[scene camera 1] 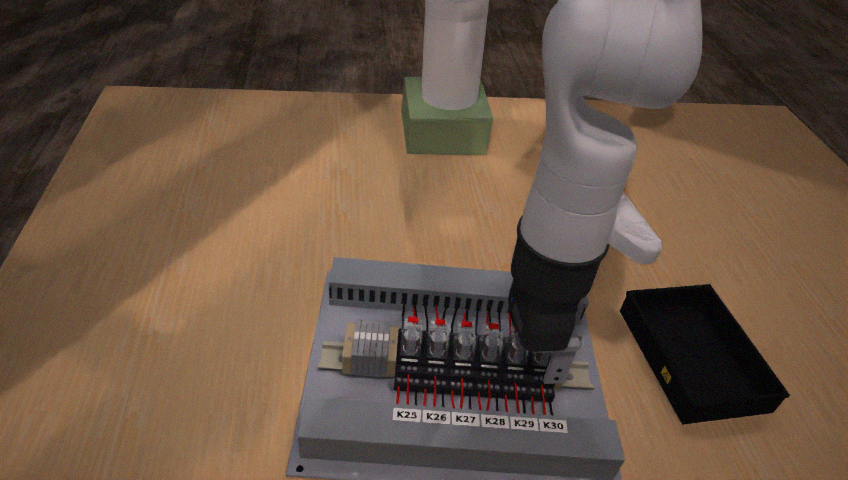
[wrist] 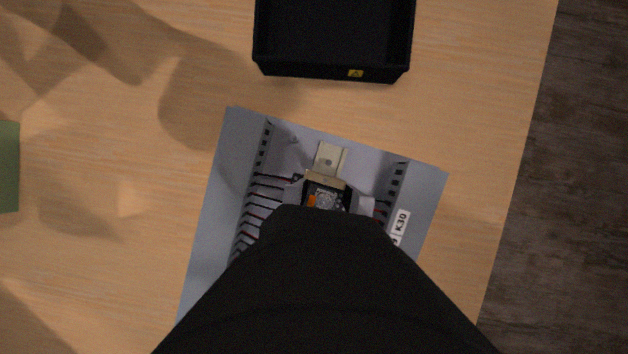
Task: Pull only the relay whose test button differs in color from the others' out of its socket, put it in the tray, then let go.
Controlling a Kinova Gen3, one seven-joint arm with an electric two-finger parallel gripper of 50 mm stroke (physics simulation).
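Pixels of known places: gripper, fingertip midpoint: (scene camera 1: 547, 361) (wrist: 325, 191); arm's base, link origin: (scene camera 1: 449, 94).
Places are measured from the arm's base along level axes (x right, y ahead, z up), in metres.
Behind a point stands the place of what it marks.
The relay with the orange test button (scene camera 1: 540, 359) {y 0.513, x 0.010, z -0.022 m} (wrist: 324, 200) {y 0.504, x 0.000, z -0.002 m} is at the K30 end of the row, in line with its socket; whether it is raised at all cannot be told. My gripper (scene camera 1: 547, 358) {y 0.506, x -0.003, z -0.037 m} (wrist: 325, 191) {y 0.506, x -0.003, z -0.037 m} is shut on it, with one finger on each side; the far finger is mostly hidden in the scene view. Clear relays with red buttons stand at K25 (scene camera 1: 411, 342) {y 0.485, x 0.142, z -0.011 m}, K26 (scene camera 1: 437, 343) {y 0.490, x 0.116, z -0.009 m}, K27 (scene camera 1: 464, 345) {y 0.496, x 0.089, z -0.009 m} and K28 (scene camera 1: 492, 346) {y 0.502, x 0.061, z -0.007 m}. The K29 relay (scene camera 1: 516, 350) {y 0.507, x 0.037, z -0.011 m} is partly hidden, its button behind the gripper. The black tray (scene camera 1: 654, 356) {y 0.501, x -0.137, z -0.053 m} (wrist: 310, 71) {y 0.477, x -0.137, z -0.054 m} lies beyond the panel's K30 end, with no relay visible in it.
The grey panel has a front wire duct (scene camera 1: 458, 443) {y 0.593, x 0.115, z -0.027 m} and a rear wire duct (scene camera 1: 380, 276) {y 0.373, x 0.159, z -0.027 m} along the relay row. Beige and grey terminal blocks (scene camera 1: 371, 350) {y 0.481, x 0.182, z -0.023 m} sit beside K25. Thin red and black wires run to the sockets. A green block (scene camera 1: 447, 135) {y 0.067, x 0.014, z -0.034 m} is under the arm's base.
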